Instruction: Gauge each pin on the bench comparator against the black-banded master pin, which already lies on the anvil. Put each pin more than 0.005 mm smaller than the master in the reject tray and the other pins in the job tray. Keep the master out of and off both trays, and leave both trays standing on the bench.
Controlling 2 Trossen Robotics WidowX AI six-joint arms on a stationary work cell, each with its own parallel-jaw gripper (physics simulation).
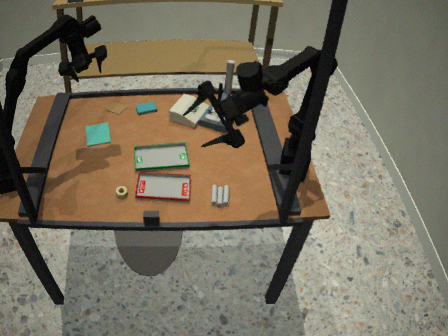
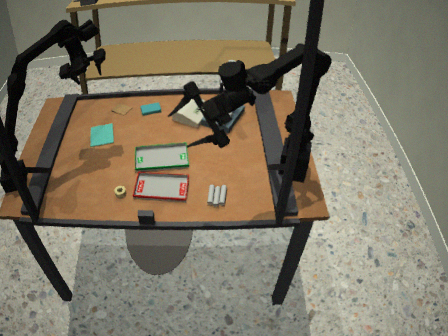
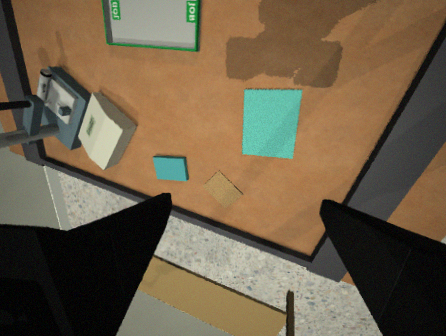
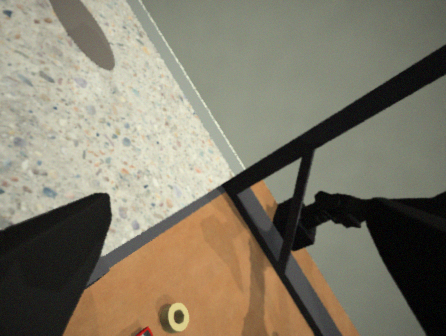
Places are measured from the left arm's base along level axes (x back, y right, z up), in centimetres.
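Pixels of known places: left gripper, between the fingertips: (image 1: 89,76) (image 2: 90,79) (image 3: 245,203); right gripper, between the fingertips: (image 1: 192,131) (image 2: 177,131) (image 4: 240,207); left arm's base, origin of its link: (image 1: 6,170) (image 4: 305,218).
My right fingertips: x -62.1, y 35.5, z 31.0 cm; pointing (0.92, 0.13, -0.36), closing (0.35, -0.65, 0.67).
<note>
For each thing: its middle in the pictures, then the offset to it from my right fingertips.
- green-rimmed job tray, middle of its body: (image 3: 149,9) (image 1: 160,156) (image 2: 161,157) dx +0.3, dy -31.3, dz -36.8 cm
- red-rimmed reject tray, middle of its body: (image 1: 163,186) (image 2: 161,186) dx +3.4, dy -16.7, dz -36.8 cm
- blue comparator, middle of its body: (image 3: 36,133) (image 1: 207,91) (image 2: 209,91) dx -24.2, dy -51.5, dz -25.1 cm
- black-banded master pin, middle of its body: (image 3: 43,85) dx -28.8, dy -42.1, dz -32.7 cm
- teal sheet, middle of its body: (image 3: 269,124) (image 1: 97,134) (image 2: 101,134) dx +22.2, dy -52.5, dz -37.4 cm
- teal block, middle of its body: (image 3: 170,168) (image 1: 146,108) (image 2: 150,108) dx -1.1, dy -63.0, dz -36.9 cm
- tan card, middle of its body: (image 3: 222,190) (image 1: 116,108) (image 2: 121,109) dx +11.7, dy -68.0, dz -37.5 cm
- yellow ring, middle of its body: (image 4: 174,317) (image 1: 121,192) (image 2: 120,191) dx +18.2, dy -17.9, dz -36.6 cm
- dark block, middle of its body: (image 4: 80,280) (image 1: 151,218) (image 2: 146,217) dx +11.3, dy -2.7, dz -34.5 cm
Three light grey pins (image 1: 220,196) (image 2: 216,195) lie side by side at the front right. The green-rimmed job tray (image 1: 161,156) (image 2: 161,156) (image 3: 155,25) and red-rimmed reject tray (image 1: 164,186) (image 2: 162,186) stand empty on the bench. The blue comparator (image 2: 234,118) (image 3: 75,127) is at the back right beside its cream display box (image 1: 186,107) (image 3: 107,131). The black-banded master pin (image 3: 44,85) lies on it. My left gripper (image 1: 88,75) (image 2: 89,78) (image 3: 245,203) is open and empty, high over the back left. My right gripper (image 1: 194,130) (image 2: 179,131) is open and empty above the bench, partly covering the comparator.
A teal sheet (image 1: 98,134) (image 3: 271,123), a teal block (image 1: 146,108) (image 3: 171,168) and a tan card (image 1: 117,108) (image 3: 223,190) lie at the back left. A yellow ring (image 1: 121,195) (image 4: 171,317) lies left of the reject tray. A dark block (image 1: 151,217) sits on the front rail.
</note>
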